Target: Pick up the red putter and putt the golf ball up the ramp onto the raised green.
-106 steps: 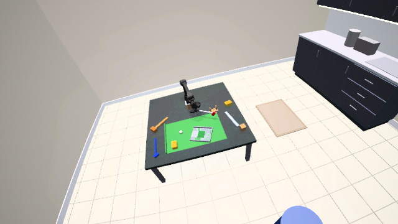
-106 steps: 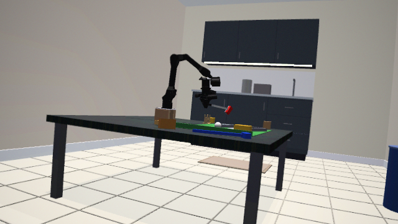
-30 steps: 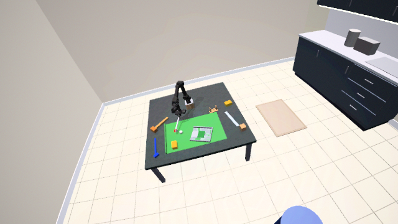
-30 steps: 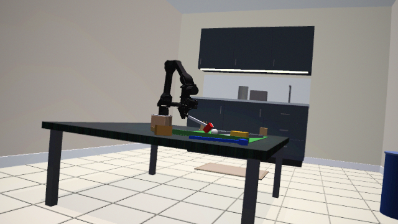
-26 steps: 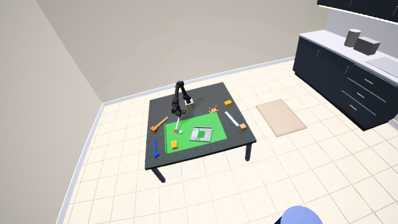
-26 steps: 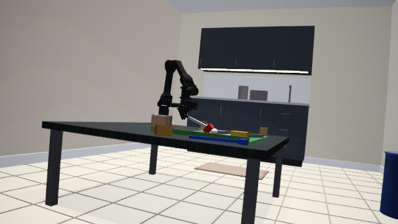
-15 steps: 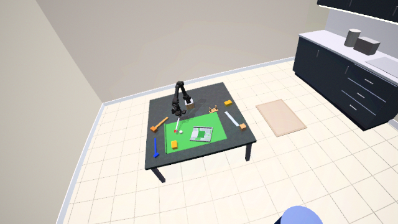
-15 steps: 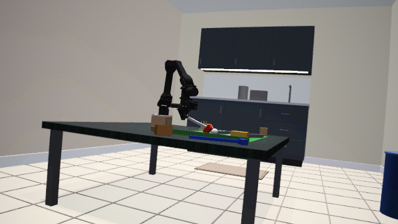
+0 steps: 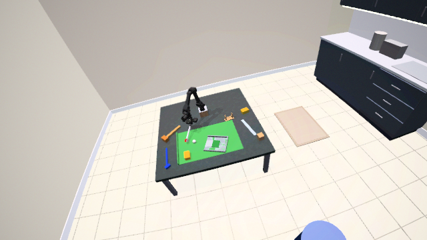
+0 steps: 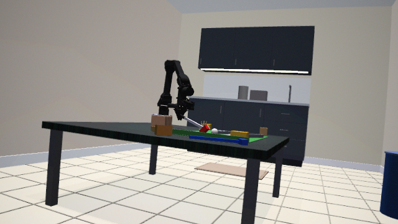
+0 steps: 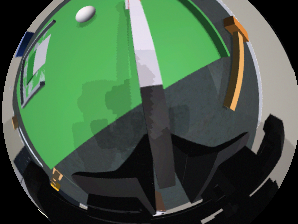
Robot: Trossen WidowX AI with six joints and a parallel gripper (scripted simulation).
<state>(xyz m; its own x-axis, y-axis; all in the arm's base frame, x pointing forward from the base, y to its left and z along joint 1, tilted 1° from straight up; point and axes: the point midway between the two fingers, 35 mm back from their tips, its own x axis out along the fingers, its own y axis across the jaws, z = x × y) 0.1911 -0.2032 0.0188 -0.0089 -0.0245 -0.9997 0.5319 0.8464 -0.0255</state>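
My gripper tip is now 100 mm short of the red putter, 60 mm to the left of it and 10 mm above it. Round my gripper tip: white golf ball: 240 mm ahead, 50 mm below, 40 mm to the right; wooden putter stand: 480 mm to the left, 60 mm ahead, 40 mm below; blue putter: 390 mm to the right, 330 mm ahead, 60 mm below.
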